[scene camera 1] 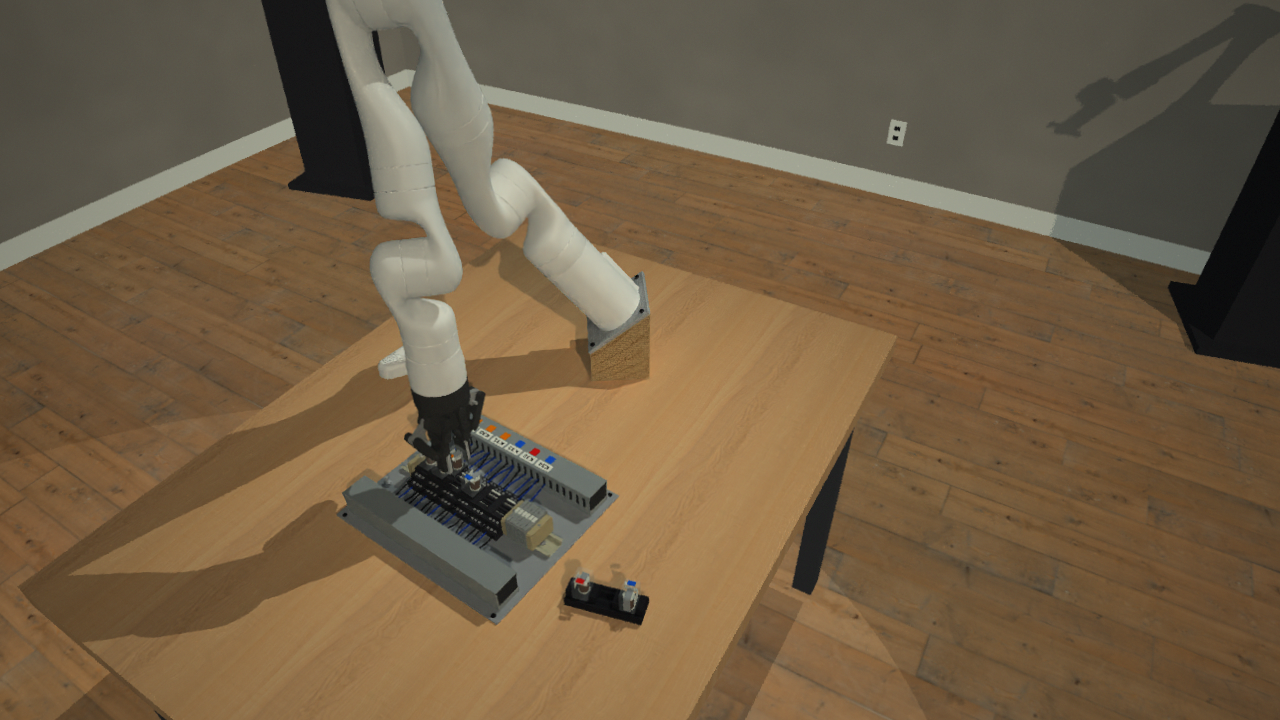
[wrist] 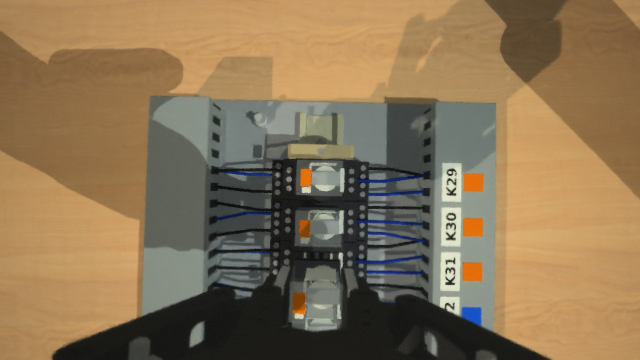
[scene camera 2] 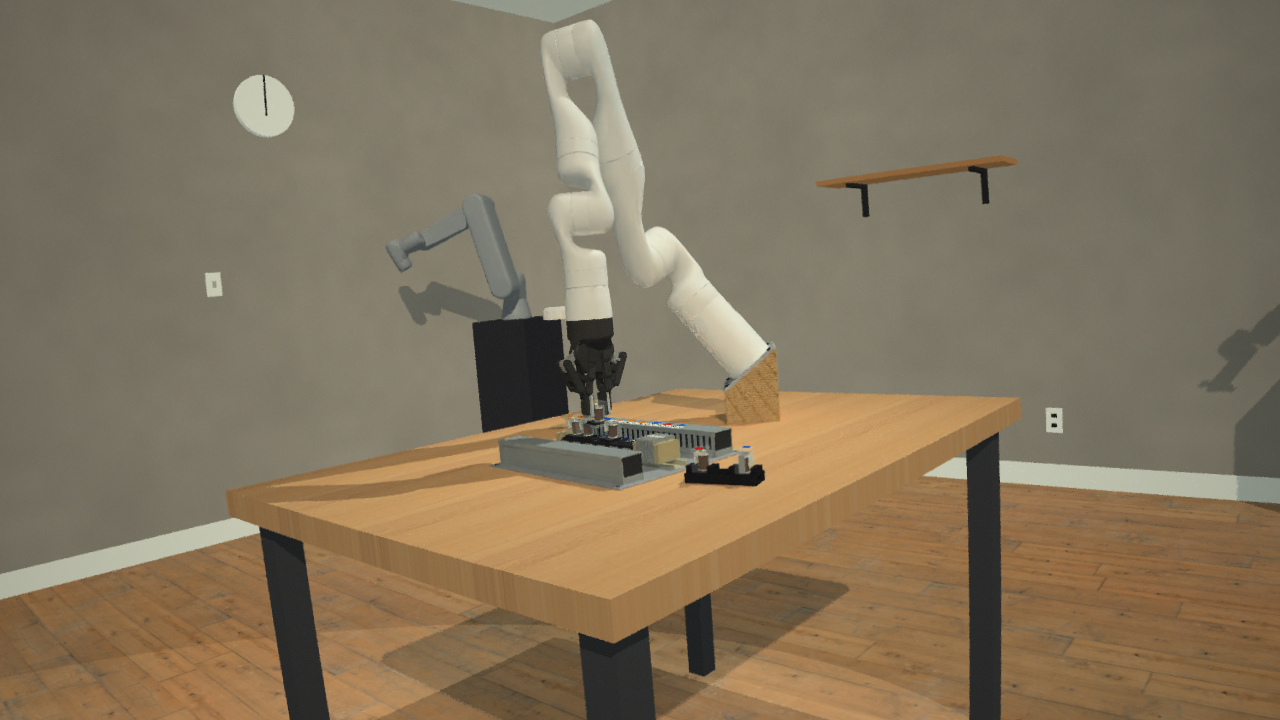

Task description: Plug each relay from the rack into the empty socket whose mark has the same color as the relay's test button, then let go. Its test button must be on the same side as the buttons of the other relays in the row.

Note:
I see my gripper, a black rack and a grey panel.
My gripper is seen too in scene camera 1 and in the wrist view.

